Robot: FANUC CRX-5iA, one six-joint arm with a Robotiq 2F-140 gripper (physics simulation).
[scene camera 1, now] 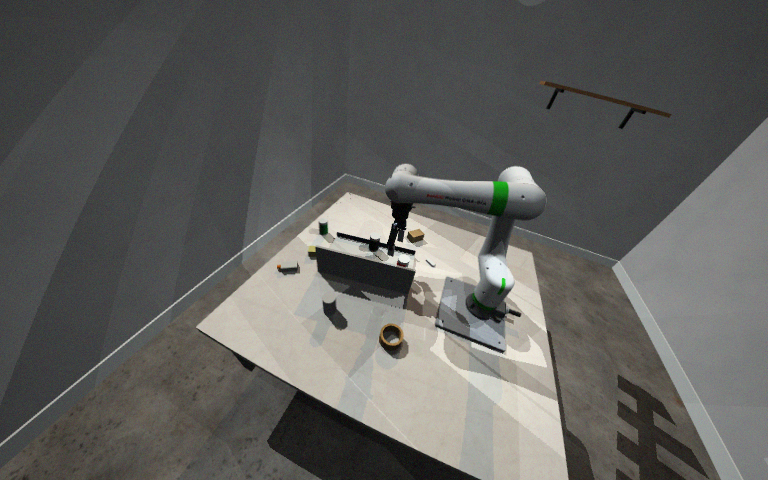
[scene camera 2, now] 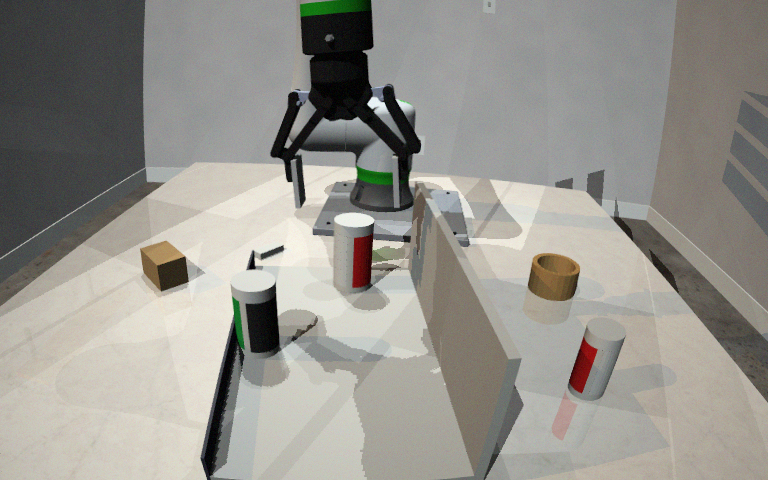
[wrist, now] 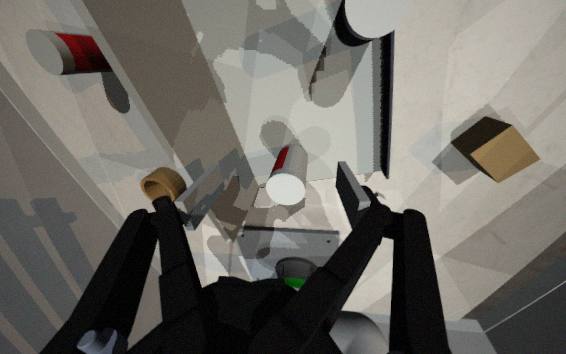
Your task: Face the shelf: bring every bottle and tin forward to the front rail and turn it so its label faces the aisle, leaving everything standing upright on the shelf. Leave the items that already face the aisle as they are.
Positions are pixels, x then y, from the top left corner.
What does the brown box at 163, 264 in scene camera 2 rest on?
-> The table.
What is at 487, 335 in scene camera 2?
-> A shelf back panel.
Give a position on a shelf back panel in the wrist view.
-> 157, 58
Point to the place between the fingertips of the gripper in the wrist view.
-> At 277, 175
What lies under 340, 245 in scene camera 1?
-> A shelf board.
